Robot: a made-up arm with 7 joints. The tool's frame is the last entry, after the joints. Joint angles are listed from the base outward. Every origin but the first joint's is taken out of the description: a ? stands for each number. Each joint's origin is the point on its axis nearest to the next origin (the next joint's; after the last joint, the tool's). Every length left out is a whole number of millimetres.
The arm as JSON. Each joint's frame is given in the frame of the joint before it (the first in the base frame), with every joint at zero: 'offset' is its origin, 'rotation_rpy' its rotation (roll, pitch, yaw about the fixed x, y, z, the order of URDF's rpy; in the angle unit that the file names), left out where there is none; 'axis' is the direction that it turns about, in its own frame. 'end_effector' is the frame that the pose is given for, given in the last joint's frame.
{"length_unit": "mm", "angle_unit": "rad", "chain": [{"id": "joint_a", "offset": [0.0, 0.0, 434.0], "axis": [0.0, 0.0, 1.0]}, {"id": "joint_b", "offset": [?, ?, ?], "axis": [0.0, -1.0, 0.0]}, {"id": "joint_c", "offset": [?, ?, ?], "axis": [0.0, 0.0, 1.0]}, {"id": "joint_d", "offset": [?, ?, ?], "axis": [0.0, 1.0, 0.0]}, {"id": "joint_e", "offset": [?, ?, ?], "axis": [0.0, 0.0, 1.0]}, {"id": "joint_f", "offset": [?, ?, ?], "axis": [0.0, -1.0, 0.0]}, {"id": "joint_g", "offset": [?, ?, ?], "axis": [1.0, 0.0, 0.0]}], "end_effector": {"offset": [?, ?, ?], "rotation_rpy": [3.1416, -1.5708, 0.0]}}
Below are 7 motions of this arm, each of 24 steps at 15 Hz.
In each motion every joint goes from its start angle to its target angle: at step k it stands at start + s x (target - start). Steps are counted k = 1, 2, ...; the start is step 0. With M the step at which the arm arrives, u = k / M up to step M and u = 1 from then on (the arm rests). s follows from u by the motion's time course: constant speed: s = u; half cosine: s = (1 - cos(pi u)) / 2; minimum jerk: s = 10 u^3 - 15 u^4 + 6 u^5.
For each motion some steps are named. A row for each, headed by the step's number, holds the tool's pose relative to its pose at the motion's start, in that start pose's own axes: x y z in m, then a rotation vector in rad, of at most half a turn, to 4 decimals.
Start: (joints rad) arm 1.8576 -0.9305 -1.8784 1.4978 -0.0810 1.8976 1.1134
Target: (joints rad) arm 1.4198 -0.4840 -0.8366 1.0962 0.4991 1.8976 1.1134
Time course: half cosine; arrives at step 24
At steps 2, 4, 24:
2: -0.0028 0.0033 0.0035 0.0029 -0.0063 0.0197
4: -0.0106 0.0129 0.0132 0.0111 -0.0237 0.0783
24: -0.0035 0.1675 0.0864 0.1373 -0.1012 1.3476

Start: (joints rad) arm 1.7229 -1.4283 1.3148 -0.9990 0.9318 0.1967 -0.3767
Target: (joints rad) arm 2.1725 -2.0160 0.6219 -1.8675 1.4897 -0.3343 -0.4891
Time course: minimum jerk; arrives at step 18
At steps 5, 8, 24:
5: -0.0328 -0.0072 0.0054 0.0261 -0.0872 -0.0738
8: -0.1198 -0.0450 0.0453 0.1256 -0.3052 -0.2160
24: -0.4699 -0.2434 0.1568 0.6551 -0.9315 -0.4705

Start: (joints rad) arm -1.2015 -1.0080 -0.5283 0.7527 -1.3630 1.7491 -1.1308
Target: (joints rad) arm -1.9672 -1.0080 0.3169 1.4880 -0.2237 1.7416 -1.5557
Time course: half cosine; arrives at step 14
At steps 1, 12, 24:
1: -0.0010 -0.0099 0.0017 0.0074 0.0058 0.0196
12: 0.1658 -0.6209 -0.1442 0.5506 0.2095 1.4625
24: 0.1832 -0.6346 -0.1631 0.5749 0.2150 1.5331

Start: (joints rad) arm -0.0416 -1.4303 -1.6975 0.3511 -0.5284 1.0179 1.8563
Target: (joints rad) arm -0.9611 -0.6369 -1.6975 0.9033 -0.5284 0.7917 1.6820
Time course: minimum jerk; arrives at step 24
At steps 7, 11, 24:
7: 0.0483 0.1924 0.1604 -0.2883 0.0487 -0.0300
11: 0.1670 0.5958 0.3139 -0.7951 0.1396 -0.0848
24: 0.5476 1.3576 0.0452 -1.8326 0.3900 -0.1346

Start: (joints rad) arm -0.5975 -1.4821 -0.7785 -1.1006 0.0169 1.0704 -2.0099
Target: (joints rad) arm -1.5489 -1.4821 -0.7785 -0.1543 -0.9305 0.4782 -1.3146
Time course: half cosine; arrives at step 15
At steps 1, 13, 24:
1: 0.0008 -0.0095 0.0041 0.0264 0.0004 -0.0062
13: -0.1714 -0.9833 -0.4055 2.1227 -0.5113 -0.7214
24: -0.1873 -1.0087 -0.4629 2.1965 -0.5470 -0.7787

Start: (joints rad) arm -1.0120 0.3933 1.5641 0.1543 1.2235 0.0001 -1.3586
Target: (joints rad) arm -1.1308 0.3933 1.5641 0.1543 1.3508 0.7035 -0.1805
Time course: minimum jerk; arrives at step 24
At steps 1, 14, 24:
1: 0.0000 0.0000 -0.0001 -0.0005 0.0001 0.0008
14: -0.0384 0.0025 -0.0518 -0.3887 0.2702 0.7896
24: -0.0614 -0.0080 -0.0774 -0.5221 0.5405 1.1790

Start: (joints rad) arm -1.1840 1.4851 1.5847 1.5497 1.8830 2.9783 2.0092
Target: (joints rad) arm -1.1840 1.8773 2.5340 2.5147 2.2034 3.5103 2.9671
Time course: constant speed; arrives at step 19
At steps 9, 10, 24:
9: 0.1561 -0.2341 -0.1796 -0.0202 -0.1142 -0.1578
10: 0.1657 -0.2658 -0.1894 -0.0309 -0.1493 -0.1755
24: 0.1730 -0.5380 -0.1868 -0.2997 -0.5862 -0.2805

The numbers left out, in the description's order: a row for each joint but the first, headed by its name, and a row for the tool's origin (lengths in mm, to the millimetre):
joint_b: 0.0 -73.0 0.0
joint_c: 0.0 0.0 497.0
joint_d: 31.0 80.0 0.0
joint_e: -27.0 0.0 498.0
joint_f: 0.0 -130.0 0.0
joint_g: 19.0 0.0 139.0
tool: 0.0 0.0 0.0

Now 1 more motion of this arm.
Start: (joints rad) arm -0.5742 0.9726 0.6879 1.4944 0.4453 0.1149 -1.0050
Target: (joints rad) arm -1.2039 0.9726 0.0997 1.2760 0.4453 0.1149 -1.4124
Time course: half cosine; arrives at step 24
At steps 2, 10, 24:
2: -0.0044 0.0052 -0.0022 -0.0094 -0.0056 0.0068
10: -0.0953 0.0817 -0.0694 -0.2139 -0.1520 0.1313
24: -0.1777 0.0689 -0.2475 -0.5755 -0.5591 0.2783

